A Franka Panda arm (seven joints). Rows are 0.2 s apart.
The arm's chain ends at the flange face. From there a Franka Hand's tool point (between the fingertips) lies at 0.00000 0.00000 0.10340 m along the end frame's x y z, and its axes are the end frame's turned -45 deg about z.
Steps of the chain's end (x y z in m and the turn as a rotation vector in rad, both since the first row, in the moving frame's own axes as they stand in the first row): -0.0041, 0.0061, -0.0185, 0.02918, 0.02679, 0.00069; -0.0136, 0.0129, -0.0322, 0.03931, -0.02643, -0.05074; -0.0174, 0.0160, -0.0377, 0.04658, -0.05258, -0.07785
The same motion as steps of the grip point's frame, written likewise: -0.0031, 0.0012, -0.0186, 0.00169, 0.03958, 0.00069; -0.0179, -0.0053, -0.0323, 0.04649, 0.00911, -0.05074; -0.0243, -0.0082, -0.0380, 0.07012, -0.00424, -0.07785
